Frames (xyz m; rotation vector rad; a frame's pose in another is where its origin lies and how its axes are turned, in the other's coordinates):
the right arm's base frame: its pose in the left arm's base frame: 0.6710 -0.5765 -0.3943 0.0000 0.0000 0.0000
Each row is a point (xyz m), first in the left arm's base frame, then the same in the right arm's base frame.
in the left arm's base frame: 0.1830 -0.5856 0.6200
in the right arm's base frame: -0.4880 -0.0091 1.0143
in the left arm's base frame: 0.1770 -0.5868 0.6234
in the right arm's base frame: -0.4940 -0.0103 1.0177
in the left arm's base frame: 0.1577 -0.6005 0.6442
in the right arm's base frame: -0.5133 -0.0240 1.0385
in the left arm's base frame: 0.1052 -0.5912 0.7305
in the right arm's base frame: -0.5658 -0.0147 1.1248
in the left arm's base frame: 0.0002 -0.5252 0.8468
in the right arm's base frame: -0.6708 0.0513 1.2411
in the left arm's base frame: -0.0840 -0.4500 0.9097
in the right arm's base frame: -0.7550 0.1265 1.3040
